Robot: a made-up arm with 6 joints. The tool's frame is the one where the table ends. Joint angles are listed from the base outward.
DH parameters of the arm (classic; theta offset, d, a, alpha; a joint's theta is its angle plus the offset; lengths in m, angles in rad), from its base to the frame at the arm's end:
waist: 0 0.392 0.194 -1.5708
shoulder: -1.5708 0 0.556 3.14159
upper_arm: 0 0 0.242 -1.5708
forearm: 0 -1.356 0 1.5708
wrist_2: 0 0 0 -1.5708
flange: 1.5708 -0.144 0 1.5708
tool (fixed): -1.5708 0 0 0
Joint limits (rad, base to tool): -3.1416..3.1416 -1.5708..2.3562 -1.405..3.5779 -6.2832..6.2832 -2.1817..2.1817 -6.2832..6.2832
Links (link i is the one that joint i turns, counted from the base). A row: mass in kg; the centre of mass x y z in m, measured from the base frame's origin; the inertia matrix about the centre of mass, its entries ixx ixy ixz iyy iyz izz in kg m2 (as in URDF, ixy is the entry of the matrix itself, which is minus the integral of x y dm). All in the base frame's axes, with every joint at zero. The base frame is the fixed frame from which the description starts. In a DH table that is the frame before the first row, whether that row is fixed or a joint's. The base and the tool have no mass.
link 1: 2.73; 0.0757 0.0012 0.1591; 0.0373 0 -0.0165 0.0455 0 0.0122
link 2: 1.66; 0.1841 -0.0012 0.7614; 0.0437 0 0 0.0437 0 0.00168
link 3: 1.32; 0.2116 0.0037 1.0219; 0.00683 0 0 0.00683 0 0.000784
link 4: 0.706; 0.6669 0.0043 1.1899; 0.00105 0 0 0.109 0 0.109
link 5: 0.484; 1.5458 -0.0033 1.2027; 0.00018 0 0 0.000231 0 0.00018
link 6: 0.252; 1.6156 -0.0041 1.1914; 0.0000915 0 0 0.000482 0 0.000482
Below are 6 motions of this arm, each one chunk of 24 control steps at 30 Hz.
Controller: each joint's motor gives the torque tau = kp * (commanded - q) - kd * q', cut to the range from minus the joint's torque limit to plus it. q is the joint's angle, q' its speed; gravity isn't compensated. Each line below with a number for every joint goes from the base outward.
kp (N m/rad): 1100 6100 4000 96 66 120
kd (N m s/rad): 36 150 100 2.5 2.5 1.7
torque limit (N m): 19 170 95 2.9 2.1 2
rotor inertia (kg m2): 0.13 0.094 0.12 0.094 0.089 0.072
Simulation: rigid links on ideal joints. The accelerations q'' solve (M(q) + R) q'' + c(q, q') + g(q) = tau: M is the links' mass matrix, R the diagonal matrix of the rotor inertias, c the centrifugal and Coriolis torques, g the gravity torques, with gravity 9.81 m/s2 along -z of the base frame. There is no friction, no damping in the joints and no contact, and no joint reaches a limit. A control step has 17 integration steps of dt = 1/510 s. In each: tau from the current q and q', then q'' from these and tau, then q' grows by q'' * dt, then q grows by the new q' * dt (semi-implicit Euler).
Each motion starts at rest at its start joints. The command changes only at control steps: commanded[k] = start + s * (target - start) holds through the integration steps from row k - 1 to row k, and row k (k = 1, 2, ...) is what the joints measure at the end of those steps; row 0 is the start. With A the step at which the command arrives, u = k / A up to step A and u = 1 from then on. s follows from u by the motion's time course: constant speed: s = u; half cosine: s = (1 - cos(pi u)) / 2; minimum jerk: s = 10 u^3 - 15 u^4 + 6 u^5; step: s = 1 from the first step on.
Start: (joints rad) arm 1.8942 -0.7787 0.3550 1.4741 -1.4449 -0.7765
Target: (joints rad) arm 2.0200 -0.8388 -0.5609 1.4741 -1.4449 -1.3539
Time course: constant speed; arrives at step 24
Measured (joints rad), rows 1 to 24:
1: 1.8972 -0.7867 0.3306 1.4757 -1.4455 -0.7908
2: 1.9020 -0.7893 0.2944 1.4770 -1.4469 -0.8229
3: 1.9073 -0.7884 0.2529 1.4760 -1.4475 -0.8551
4: 1.9126 -0.7879 0.2116 1.4736 -1.4471 -0.8784
5: 1.9179 -0.7897 0.1724 1.4718 -1.4464 -0.8985
6: 1.9232 -0.7929 0.1348 1.4717 -1.4461 -0.9216
7: 1.9284 -0.7961 0.0974 1.4726 -1.4461 -0.9471
8: 1.9336 -0.7989 0.0594 1.4735 -1.4463 -0.9721
9: 1.9388 -0.8011 0.0210 1.4737 -1.4464 -0.9958
10: 1.9441 -0.8034 -0.0176 1.4733 -1.4464 -1.0193
11: 1.9493 -0.8057 -0.0560 1.4729 -1.4463 -1.0434
12: 1.9545 -0.8082 -0.0943 1.4728 -1.4462 -1.0676
13: 1.9598 -0.8107 -0.1325 1.4728 -1.4461 -1.0918
14: 1.9650 -0.8132 -0.1708 1.4729 -1.4460 -1.1158
15: 1.9703 -0.8156 -0.2091 1.4729 -1.4460 -1.1398
16: 1.9755 -0.8180 -0.2475 1.4729 -1.4459 -1.1638
17: 1.9807 -0.8205 -0.2858 1.4728 -1.4459 -1.1879
18: 1.9860 -0.8230 -0.3241 1.4728 -1.4458 -1.2120
19: 1.9912 -0.8254 -0.3623 1.4727 -1.4457 -1.2360
20: 1.9965 -0.8279 -0.4006 1.4727 -1.4457 -1.2601
21: 2.0017 -0.8303 -0.4389 1.4727 -1.4456 -1.2842
22: 2.0070 -0.8328 -0.4772 1.4727 -1.4455 -1.3082
23: 2.0122 -0.8353 -0.5155 1.4727 -1.4455 -1.3323
24: 2.0175 -0.8377 -0.5537 1.4727 -1.4454 -1.3563

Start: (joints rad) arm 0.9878 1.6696 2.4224 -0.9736 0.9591 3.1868
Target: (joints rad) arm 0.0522 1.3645 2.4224 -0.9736 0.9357 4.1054
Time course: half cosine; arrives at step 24
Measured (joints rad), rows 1 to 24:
1: 0.9872 1.6712 2.4220 -0.9736 0.9595 3.1894
2: 0.9841 1.6706 2.4198 -0.9741 0.9599 3.1998
3: 0.9766 1.6659 2.4189 -0.9749 0.9596 3.2202
4: 0.9637 1.6574 2.4193 -0.9751 0.9589 3.2485
5: 0.9451 1.6462 2.4201 -0.9746 0.9580 3.2826
6: 0.9208 1.6332 2.4206 -0.9741 0.9570 3.3220
7: 0.8905 1.6187 2.4206 -0.9739 0.9559 3.3670
8: 0.8541 1.6026 2.4206 -0.9740 0.9547 3.4172
9: 0.8114 1.5851 2.4205 -0.9742 0.9532 3.4719
10: 0.7620 1.5665 2.4205 -0.9743 0.9517 3.5298
11: 0.7056 1.5471 2.4205 -0.9743 0.9501 3.5898
12: 0.6420 1.5273 2.4204 -0.9743 0.9485 3.6507
13: 0.5708 1.5075 2.4203 -0.9743 0.9468 3.7115
14: 0.4917 1.4880 2.4201 -0.9744 0.9451 3.7711
15: 0.4050 1.4692 2.4198 -0.9746 0.9435 3.8286
16: 0.3153 1.4512 2.4196 -0.9751 0.9422 3.8829
17: 0.2293 1.4342 2.4197 -0.9758 0.9412 3.9330
18: 0.1486 1.4184 2.4202 -0.9760 0.9405 3.9779
19: 0.0733 1.4043 2.4208 -0.9757 0.9398 4.0169
20: 0.0040 1.3922 2.4213 -0.9752 0.9391 4.0495
21: -0.0591 1.3825 2.4216 -0.9748 0.9385 4.0755
22: -0.1155 1.3753 2.4219 -0.9746 0.9381 4.0943
23: -0.1650 1.3705 2.4221 -0.9746 0.9378 4.1055
24: -0.2072 1.3683 2.4222 -0.9745 0.9377 4.1087

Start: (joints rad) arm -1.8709 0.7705 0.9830 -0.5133 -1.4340 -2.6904
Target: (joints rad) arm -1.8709 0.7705 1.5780 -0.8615 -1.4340 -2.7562
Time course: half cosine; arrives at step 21
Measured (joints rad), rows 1 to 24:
1: -1.8709 0.7728 0.9841 -0.5139 -1.4344 -2.6906
2: -1.8709 0.7762 0.9893 -0.5167 -1.4352 -2.6915
3: -1.8709 0.7779 1.0020 -0.5235 -1.4360 -2.6934
4: -1.8710 0.7775 1.0226 -0.5353 -1.4363 -2.6961
5: -1.8710 0.7763 1.0497 -0.5514 -1.4362 -2.6993
6: -1.8710 0.7751 1.0817 -0.5708 -1.4358 -2.7029
7: -1.8710 0.7745 1.1175 -0.5924 -1.4354 -2.7070
8: -1.8710 0.7743 1.1566 -0.6156 -1.4352 -2.7115
9: -1.8710 0.7741 1.1984 -0.6403 -1.4351 -2.7163
10: -1.8709 0.7738 1.2421 -0.6661 -1.4351 -2.7212
11: -1.8709 0.7733 1.2867 -0.6925 -1.4351 -2.7262
12: -1.8709 0.7728 1.3313 -0.7188 -1.4351 -2.7311
13: -1.8709 0.7723 1.3747 -0.7445 -1.4351 -2.7358
14: -1.8709 0.7720 1.4159 -0.7688 -1.4351 -2.7403
15: -1.8709 0.7717 1.4541 -0.7913 -1.4351 -2.7443
16: -1.8708 0.7715 1.4883 -0.8114 -1.4352 -2.7479
17: -1.8708 0.7713 1.5178 -0.8287 -1.4352 -2.7509
18: -1.8708 0.7712 1.5418 -0.8429 -1.4353 -2.7534
19: -1.8708 0.7713 1.5599 -0.8536 -1.4354 -2.7551
20: -1.8708 0.7714 1.5717 -0.8605 -1.4355 -2.7561
21: -1.8708 0.7715 1.5770 -0.8636 -1.4355 -2.7564
22: -1.8708 0.7722 1.5777 -0.8633 -1.4356 -2.7562
23: -1.8708 0.7734 1.5768 -0.8616 -1.4358 -2.7560
24: -1.8709 0.7743 1.5761 -0.8602 -1.4359 -2.7560

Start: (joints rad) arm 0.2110 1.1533 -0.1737 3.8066 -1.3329 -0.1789
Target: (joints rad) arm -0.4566 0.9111 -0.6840 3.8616 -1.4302 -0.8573
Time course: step
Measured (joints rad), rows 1 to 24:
1: 0.2074 1.0462 -0.3105 3.8199 -1.3437 -0.1945
2: 0.1955 0.8911 -0.5455 3.8482 -1.3826 -0.2406
3: 0.1733 0.8893 -0.6522 3.8699 -1.4264 -0.3184
4: 0.1407 0.9210 -0.6983 3.8767 -1.4417 -0.4268
5: 0.0980 0.9261 -0.7104 3.8745 -1.4350 -0.5652
6: 0.0465 0.9196 -0.6936 3.8685 -1.4258 -0.7339
7: -0.0134 0.9124 -0.6818 3.8613 -1.4245 -0.9150
8: -0.0821 0.9116 -0.6801 3.8578 -1.4278 -1.0669
9: -0.1601 0.9135 -0.6825 3.8589 -1.4303 -1.1879
10: -0.2474 0.9147 -0.6838 3.8617 -1.4305 -1.2781
11: -0.3439 0.9147 -0.6834 3.8633 -1.4297 -1.3372
12: -0.4425 0.9142 -0.6825 3.8624 -1.4289 -1.3655
13: -0.5321 0.9140 -0.6825 3.8603 -1.4284 -1.3630
14: -0.6126 0.9141 -0.6830 3.8592 -1.4282 -1.3298
15: -0.6840 0.9143 -0.6836 3.8594 -1.4281 -1.2658
16: -0.7462 0.9144 -0.6840 3.8601 -1.4280 -1.1710
17: -0.7994 0.9144 -0.6842 3.8605 -1.4279 -1.0453
18: -0.8434 0.9144 -0.6844 3.8606 -1.4279 -0.8904
19: -0.8782 0.9144 -0.6846 3.8606 -1.4278 -0.7477
20: -0.9038 0.9145 -0.6848 3.8605 -1.4278 -0.6357
21: -0.9203 0.9145 -0.6849 3.8605 -1.4277 -0.5544
22: -0.9275 0.9145 -0.6850 3.8606 -1.4276 -0.5038
23: -0.9256 0.9145 -0.6850 3.8606 -1.4276 -0.4838
24: -0.9145 0.9145 -0.6850 3.8606 -1.4276 -0.4945

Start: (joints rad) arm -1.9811 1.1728 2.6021 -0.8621 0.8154 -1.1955
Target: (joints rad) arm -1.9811 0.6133 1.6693 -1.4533 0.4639 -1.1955
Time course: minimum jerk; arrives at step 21
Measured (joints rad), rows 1 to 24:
1: -1.9811 1.1741 2.6023 -0.8623 0.8159 -1.1955
2: -1.9811 1.1721 2.5973 -0.8642 0.8162 -1.1954
3: -1.9811 1.1648 2.5848 -0.8705 0.8142 -1.1954
4: -1.9811 1.1509 2.5625 -0.8834 0.8083 -1.1954
5: -1.9811 1.1300 2.5288 -0.9045 0.7977 -1.1955
6: -1.9811 1.1022 2.4833 -0.9340 0.7820 -1.1955
7: -1.9811 1.0678 2.4265 -0.9713 0.7614 -1.1955
8: -1.9812 1.0278 2.3599 -1.0151 0.7365 -1.1955
9: -1.9812 0.9832 2.2854 -1.0640 0.7082 -1.1955
10: -1.9811 0.9355 2.2054 -1.1163 0.6774 -1.1955
11: -1.9811 0.8863 2.1229 -1.1702 0.6454 -1.1955
12: -1.9811 0.8373 2.0408 -1.2236 0.6133 -1.1955
13: -1.9811 0.7903 1.9620 -1.2746 0.5822 -1.1955
14: -1.9811 0.7470 1.8892 -1.3214 0.5533 -1.1954
15: -1.9811 0.7088 1.8250 -1.3625 0.5276 -1.1954
16: -1.9810 0.6769 1.7713 -1.3966 0.5058 -1.1954
17: -1.9810 0.6521 1.7293 -1.4230 0.4885 -1.1954
18: -1.9810 0.6345 1.6994 -1.4413 0.4759 -1.1954
19: -1.9810 0.6236 1.6810 -1.4521 0.4679 -1.1954
20: -1.9810 0.6182 1.6721 -1.4565 0.4640 -1.1954
21: -1.9810 0.6164 1.6693 -1.4564 0.4631 -1.1954
22: -1.9811 0.6159 1.6688 -1.4547 0.4638 -1.1954
23: -1.9811 0.6157 1.6687 -1.4534 0.4648 -1.1954
24: -1.9811 0.6157 1.6686 -1.4532 0.4654 -1.1954

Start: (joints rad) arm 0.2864 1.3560 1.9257 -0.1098 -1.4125 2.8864
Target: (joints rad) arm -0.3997 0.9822 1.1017 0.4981 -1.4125 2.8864
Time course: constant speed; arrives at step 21
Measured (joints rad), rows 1 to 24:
1: 0.2840 1.3430 1.8977 -0.0983 -1.4127 2.8864
2: 0.2770 1.3286 1.8587 -0.0705 -1.4131 2.8865
3: 0.2657 1.3134 1.8176 -0.0349 -1.4139 2.8864
4: 0.2499 1.2966 1.7775 -0.0007 -1.4147 2.8864
5: 0.2298 1.2786 1.7385 0.0293 -1.4150 2.8864
6: 0.2054 1.2602 1.6998 0.0569 -1.4147 2.8864
7: 0.1768 1.2421 1.6609 0.0843 -1.4143 2.8864
8: 0.1441 1.2244 1.6216 0.1127 -1.4139 2.8864
9: 0.1073 1.2069 1.5821 0.1419 -1.4136 2.8864
10: 0.0664 1.1893 1.5425 0.1711 -1.4136 2.8864
11: 0.0215 1.1717 1.5031 0.2002 -1.4135 2.8864
12: -0.0273 1.1540 1.4638 0.2291 -1.4134 2.8864
13: -0.0802 1.1363 1.4245 0.2579 -1.4132 2.8864
14: -0.1361 1.1186 1.3851 0.2870 -1.4130 2.8864
15: -0.1912 1.1008 1.3458 0.3167 -1.4130 2.8864
16: -0.2427 1.0830 1.3066 0.3466 -1.4132 2.8864
17: -0.2899 1.0650 1.2675 0.3760 -1.4135 2.8864
18: -0.3328 1.0470 1.2284 0.4048 -1.4136 2.8864
19: -0.3715 1.0291 1.1893 0.4335 -1.4138 2.8864
20: -0.4061 1.0111 1.1501 0.4622 -1.4138 2.8864
21: -0.4365 0.9933 1.1109 0.4911 -1.4139 2.8864
22: -0.4628 0.9905 1.0996 0.5077 -1.4146 2.8864
23: -0.4850 0.9895 1.0974 0.5080 -1.4150 2.8864
24: -0.5031 0.9881 1.0979 0.5015 -1.4149 2.8864

